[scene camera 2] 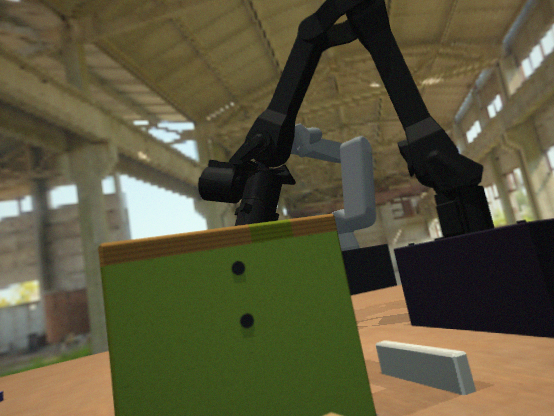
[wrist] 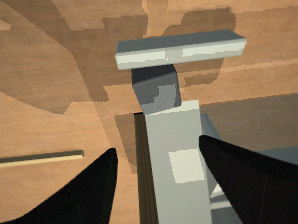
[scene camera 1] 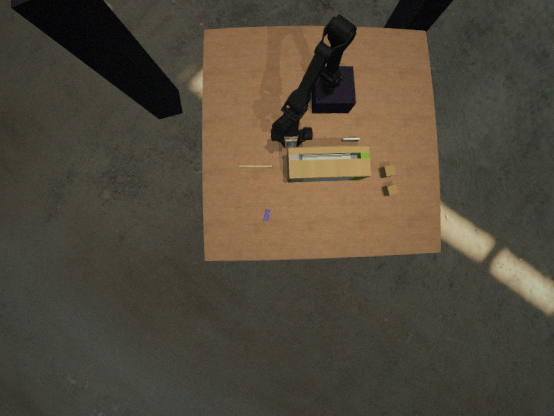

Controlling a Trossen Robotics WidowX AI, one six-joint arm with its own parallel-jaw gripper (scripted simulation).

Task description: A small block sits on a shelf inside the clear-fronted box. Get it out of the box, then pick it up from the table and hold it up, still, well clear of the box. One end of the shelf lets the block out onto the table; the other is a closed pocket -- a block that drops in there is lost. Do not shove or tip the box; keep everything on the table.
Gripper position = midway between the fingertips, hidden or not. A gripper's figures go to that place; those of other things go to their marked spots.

Labels:
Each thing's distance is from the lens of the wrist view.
my gripper (wrist: 158,147): 11 cm
tan box (wrist: 172,174): 18 cm

